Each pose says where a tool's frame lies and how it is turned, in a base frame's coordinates. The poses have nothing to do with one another.
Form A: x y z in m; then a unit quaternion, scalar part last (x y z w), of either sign.
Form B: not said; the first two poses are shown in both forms.
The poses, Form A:
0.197, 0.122, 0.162, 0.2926, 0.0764, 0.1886, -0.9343
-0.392, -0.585, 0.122, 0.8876, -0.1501, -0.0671, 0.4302
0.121, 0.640, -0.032, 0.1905, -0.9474, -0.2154, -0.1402
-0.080, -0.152, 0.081, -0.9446, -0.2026, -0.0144, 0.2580
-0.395, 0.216, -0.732, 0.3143, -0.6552, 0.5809, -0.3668
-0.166, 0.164, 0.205, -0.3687, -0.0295, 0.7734, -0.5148
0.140, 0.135, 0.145, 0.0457, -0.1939, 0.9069, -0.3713
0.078, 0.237, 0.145, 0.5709, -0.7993, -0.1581, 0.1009
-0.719, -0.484, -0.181, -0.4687, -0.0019, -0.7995, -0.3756
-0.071, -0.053, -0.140, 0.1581, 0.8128, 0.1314, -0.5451
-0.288, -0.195, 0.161, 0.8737, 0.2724, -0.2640, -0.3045
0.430, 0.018, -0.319, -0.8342, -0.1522, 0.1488, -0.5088
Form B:
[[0.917, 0.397, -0.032, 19.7], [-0.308, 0.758, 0.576, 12.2], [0.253, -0.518, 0.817, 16.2], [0, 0, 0, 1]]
[[0.946, -0.209, -0.248, -39.2], [-0.324, -0.585, -0.744, -58.5], [0.010, 0.784, -0.621, 12.2], [0, 0, 0, 1]]
[[-0.888, -0.421, 0.184, 12.1], [-0.301, 0.835, 0.462, 64.0], [-0.348, 0.355, -0.868, -3.2], [0, 0, 0, 1]]
[[0.917, 0.390, -0.077, -8.0], [0.375, -0.785, 0.493, -15.2], [0.132, -0.482, -0.866, 8.1], [0, 0, 0, 1]]
[[-0.533, 0.014, 0.846, -39.5], [-0.838, 0.128, -0.531, 21.6], [-0.115, -0.992, -0.056, -73.2], [0, 0, 0, 1]]
[[-0.198, 0.818, -0.540, -16.6], [-0.775, -0.468, -0.425, 16.4], [-0.601, 0.334, 0.726, 20.5], [0, 0, 0, 1]]
[[-0.720, 0.656, 0.227, 14.0], [-0.691, -0.649, -0.318, 13.5], [-0.061, -0.386, 0.921, 14.5], [0, 0, 0, 1]]
[[-0.328, -0.881, -0.342, 7.8], [-0.945, 0.298, 0.138, 23.7], [-0.019, 0.368, -0.930, 14.5], [0, 0, 0, 1]]
[[-0.278, -0.599, 0.751, -71.9], [0.602, -0.718, -0.349, -48.4], [0.748, 0.355, 0.561, -18.1], [0, 0, 0, 1]]
[[-0.356, 0.400, -0.845, -7.1], [0.114, 0.915, 0.386, -5.3], [0.928, 0.041, -0.371, -14.0], [0, 0, 0, 1]]
[[0.712, 0.315, -0.627, -28.8], [0.637, -0.666, 0.388, -19.5], [-0.295, -0.676, -0.675, 16.1], [0, 0, 0, 1]]
[[0.909, 0.405, -0.093, 43.0], [0.103, -0.436, -0.894, 1.8], [-0.403, 0.804, -0.438, -31.9], [0, 0, 0, 1]]

